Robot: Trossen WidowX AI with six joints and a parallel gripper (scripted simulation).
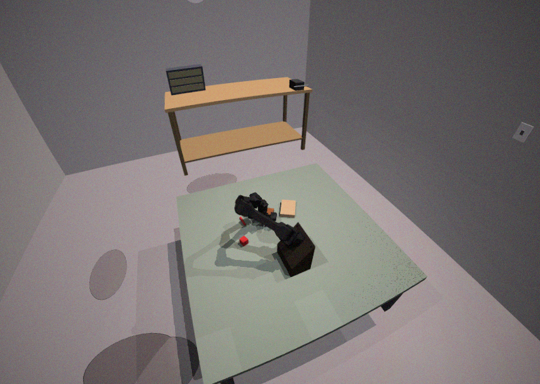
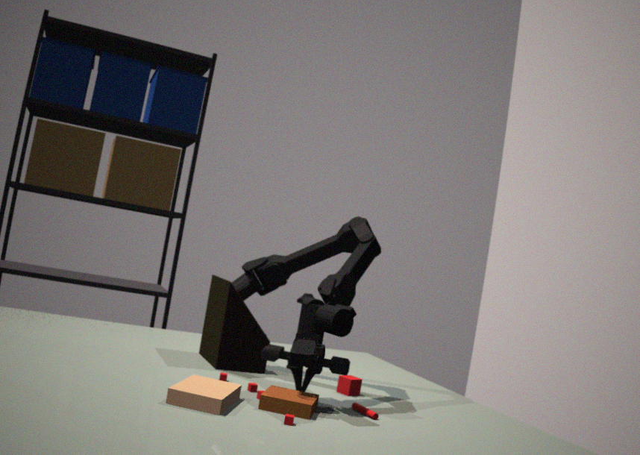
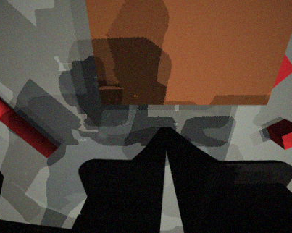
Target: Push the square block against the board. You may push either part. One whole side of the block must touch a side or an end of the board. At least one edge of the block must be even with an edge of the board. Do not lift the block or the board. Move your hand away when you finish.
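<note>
Right now my gripper tip is 4 cm short of the board, 23 cm to the left of it and 1 cm below it. Also, from my gripper tip: square block (6 cm ahead, 6 cm to the right, 1 cm above); then red stick (9 cm ahead, 11 cm to the left); then red cube (9 cm behind, 18 cm to the left, 2 cm above).
</note>
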